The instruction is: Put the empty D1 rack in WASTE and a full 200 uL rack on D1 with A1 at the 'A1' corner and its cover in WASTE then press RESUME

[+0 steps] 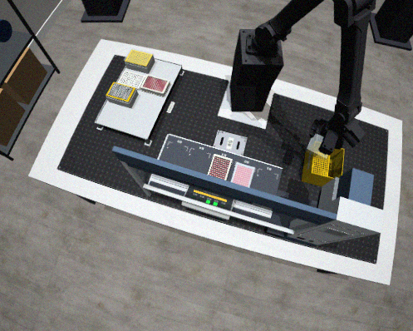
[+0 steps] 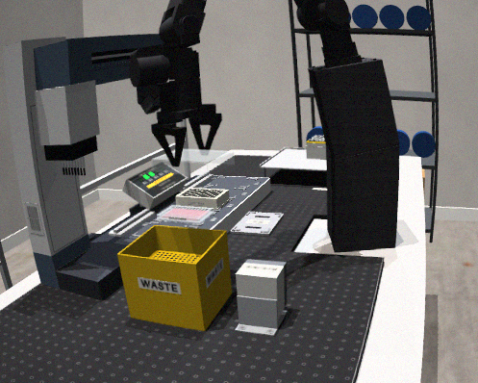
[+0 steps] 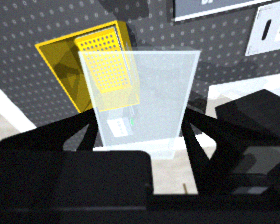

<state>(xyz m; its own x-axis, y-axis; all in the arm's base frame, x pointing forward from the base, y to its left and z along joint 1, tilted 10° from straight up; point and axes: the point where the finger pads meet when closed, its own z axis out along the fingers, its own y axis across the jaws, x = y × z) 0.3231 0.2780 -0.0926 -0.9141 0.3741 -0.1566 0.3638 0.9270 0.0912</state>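
The yellow waste bin is 2 cm ahead of my hand, 9 cm to the left of it and 23 cm below it. From my hand the other things lie so: handler head (26 cm ahead, 1 cm to the left, 11 cm above); then grey resume box (14 cm behind, 10 cm to the left, 20 cm below); then clear rack cover (right at my hand).
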